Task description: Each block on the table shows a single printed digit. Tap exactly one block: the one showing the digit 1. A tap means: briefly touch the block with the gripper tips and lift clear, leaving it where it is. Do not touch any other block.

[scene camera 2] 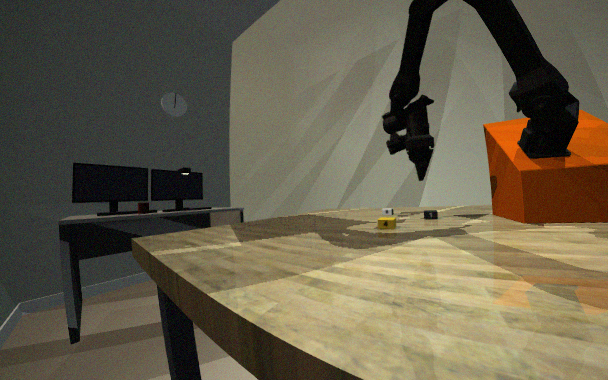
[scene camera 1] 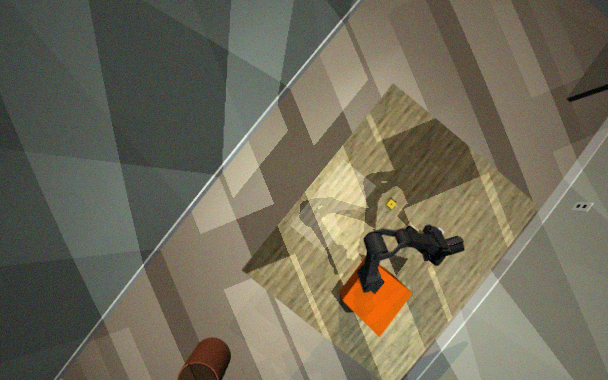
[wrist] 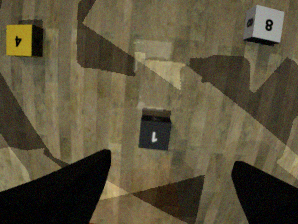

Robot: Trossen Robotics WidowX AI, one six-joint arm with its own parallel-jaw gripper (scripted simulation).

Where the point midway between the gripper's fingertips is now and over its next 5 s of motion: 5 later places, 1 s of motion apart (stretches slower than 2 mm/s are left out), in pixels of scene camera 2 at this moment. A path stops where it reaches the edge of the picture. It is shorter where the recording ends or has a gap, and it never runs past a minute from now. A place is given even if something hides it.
The gripper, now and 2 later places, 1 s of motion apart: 421, 180; 426, 205; 419, 195
